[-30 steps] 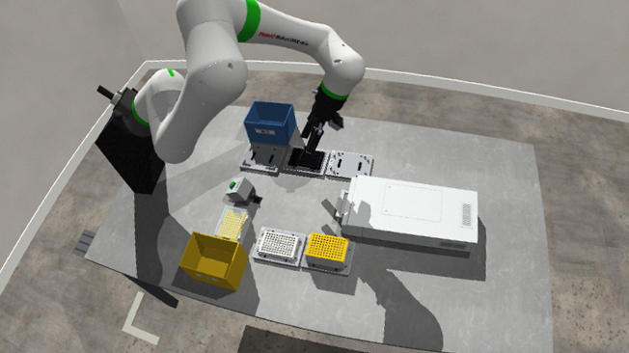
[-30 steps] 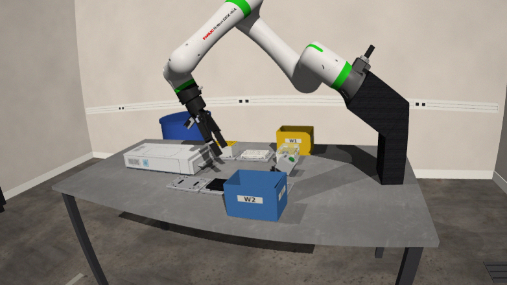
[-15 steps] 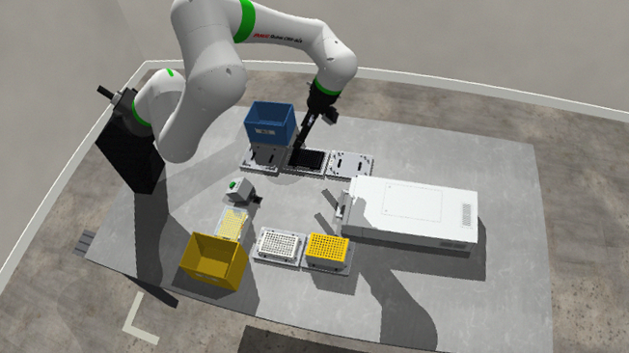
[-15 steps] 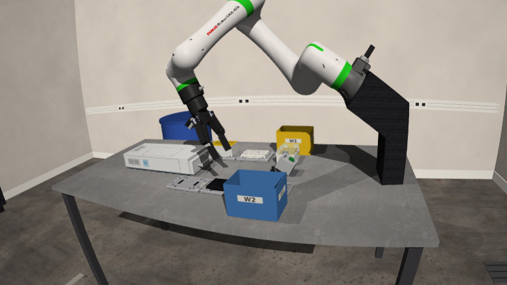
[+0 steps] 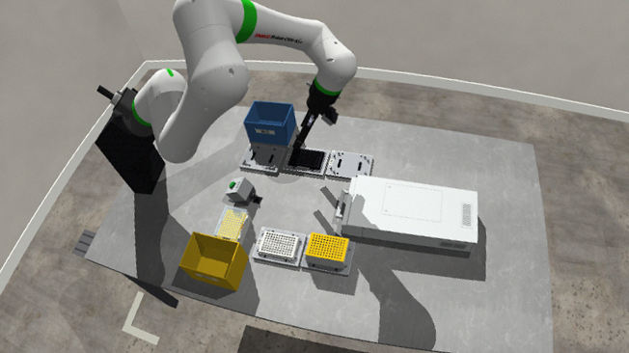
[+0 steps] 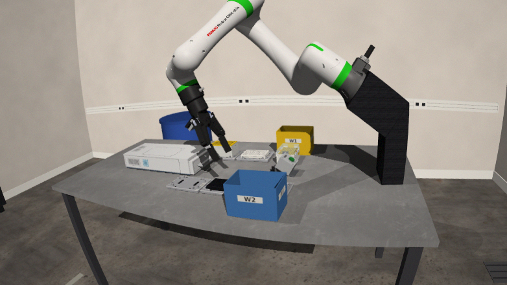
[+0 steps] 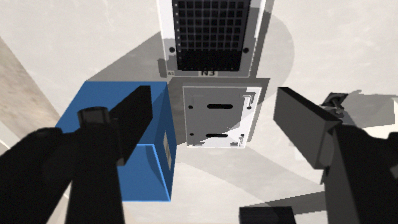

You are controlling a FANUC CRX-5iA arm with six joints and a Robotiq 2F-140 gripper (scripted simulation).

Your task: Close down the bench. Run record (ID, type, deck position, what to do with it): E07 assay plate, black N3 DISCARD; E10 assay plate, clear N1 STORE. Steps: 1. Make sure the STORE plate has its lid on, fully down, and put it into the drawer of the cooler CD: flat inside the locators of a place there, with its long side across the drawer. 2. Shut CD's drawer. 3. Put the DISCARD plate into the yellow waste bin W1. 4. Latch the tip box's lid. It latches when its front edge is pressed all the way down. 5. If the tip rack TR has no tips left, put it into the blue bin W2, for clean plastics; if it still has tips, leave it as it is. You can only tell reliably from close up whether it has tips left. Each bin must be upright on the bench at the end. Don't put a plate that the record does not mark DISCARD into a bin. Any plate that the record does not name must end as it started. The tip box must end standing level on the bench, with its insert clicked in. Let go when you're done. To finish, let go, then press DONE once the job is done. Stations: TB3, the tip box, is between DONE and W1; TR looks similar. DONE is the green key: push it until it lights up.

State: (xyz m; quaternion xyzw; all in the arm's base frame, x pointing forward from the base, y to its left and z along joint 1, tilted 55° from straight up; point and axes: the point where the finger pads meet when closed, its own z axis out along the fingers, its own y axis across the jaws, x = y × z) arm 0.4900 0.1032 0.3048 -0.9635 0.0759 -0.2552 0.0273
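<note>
Now: hand 14 cm above the black assay plate. The rest, counted from my hand: green DONE key: 27 cm behind, 15 cm to the right, 10 cm below; clear lid: 25 cm ahead, 25 cm to the right, 14 cm below; blue bin W2: 15 cm behind, 17 cm to the left, 12 cm below.
</note>
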